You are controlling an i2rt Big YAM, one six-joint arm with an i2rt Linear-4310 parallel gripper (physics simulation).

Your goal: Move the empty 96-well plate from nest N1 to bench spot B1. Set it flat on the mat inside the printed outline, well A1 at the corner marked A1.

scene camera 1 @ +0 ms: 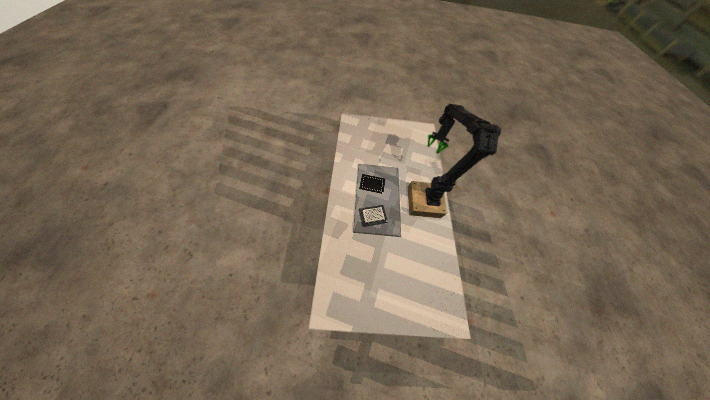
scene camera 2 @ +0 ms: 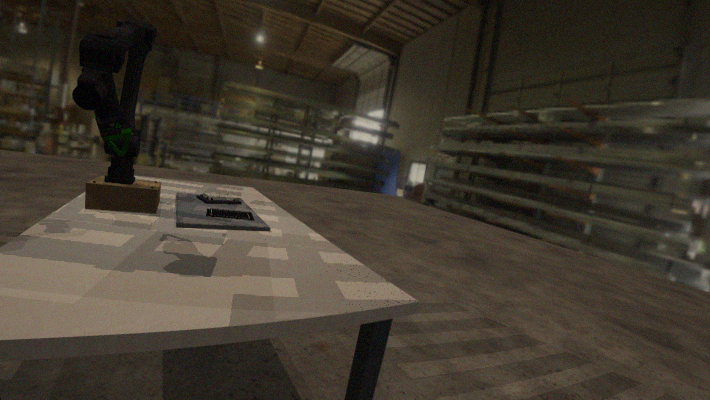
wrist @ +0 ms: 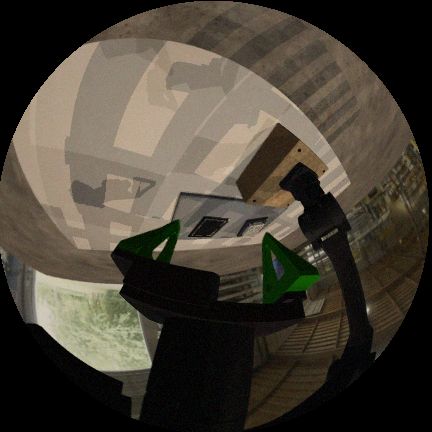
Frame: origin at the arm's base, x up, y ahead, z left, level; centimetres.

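Seen in the pictures: gripper, fingertip midpoint: (scene camera 1: 432,150) (scene camera 2: 118,147) (wrist: 221,230); arm's base at its link origin: (scene camera 1: 432,197) (scene camera 2: 120,181) (wrist: 298,177).
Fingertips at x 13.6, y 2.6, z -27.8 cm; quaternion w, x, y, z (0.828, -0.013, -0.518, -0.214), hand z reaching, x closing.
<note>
Offsets run from my fingertips to a thing's middle. "pt": to the spot under its first point. Level surfaces: height alone.
The pale 96-well plate @[dx -18.6, dy +35.5, dz +41.7 cm] (scene camera 1: 373,215) (wrist: 254,227) with a dotted top sits in a dark, slightly turned frame, which I take to be nest N1, on the grey mat @[dx -20.5 cm] (scene camera 1: 393,226) (scene camera 2: 189,215) (wrist: 187,206). In scene camera 2 the dark nest @[pt dx -18.9, dy +35.8, dz +37.4 cm] (scene camera 2: 222,200) shows low and side-on. A black rectangle with a dotted pale border @[pt dx -20.3, dy +36.4, dz +17.3 cm] (scene camera 1: 372,183) (scene camera 2: 230,214) (wrist: 209,227) lies beside it on the mat, apparently the printed spot B1. The A1 marks are too small to read. My gripper (scene camera 1: 434,148) (scene camera 2: 119,145) (wrist: 221,230) is open with its green fingers wide apart, high above the table and well away from the plate.
The arm stands on a wooden base block (scene camera 1: 427,199) (scene camera 2: 123,196) (wrist: 285,172) beside the mat on the pale table @[dx -21.8 cm] (scene camera 1: 415,320) (scene camera 2: 150,315) (wrist: 150,120). Bands of shadow cross the table and floor. The arm's shadow falls on the table beyond the mat. Shelving stands in the background.
</note>
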